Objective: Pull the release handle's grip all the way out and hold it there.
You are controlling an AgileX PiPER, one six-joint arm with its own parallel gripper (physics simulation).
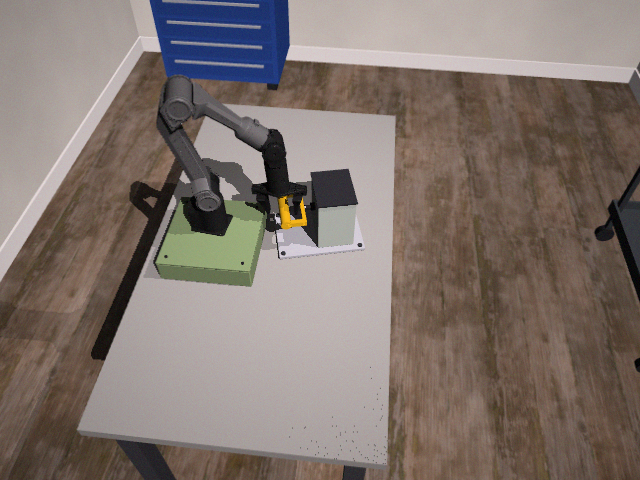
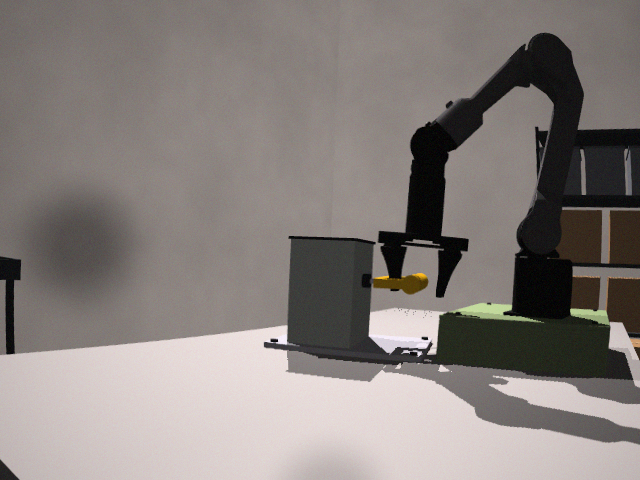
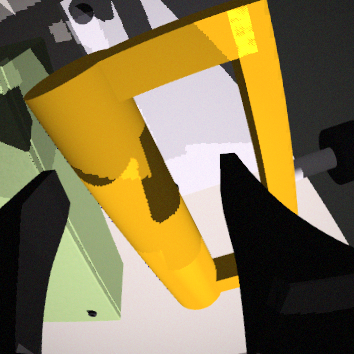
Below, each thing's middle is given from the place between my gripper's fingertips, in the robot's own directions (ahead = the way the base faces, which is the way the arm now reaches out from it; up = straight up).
I see the base plate [image 2: 410,349] 9 cm ahead of my hand, 3 cm to the left of it and 9 cm below it.
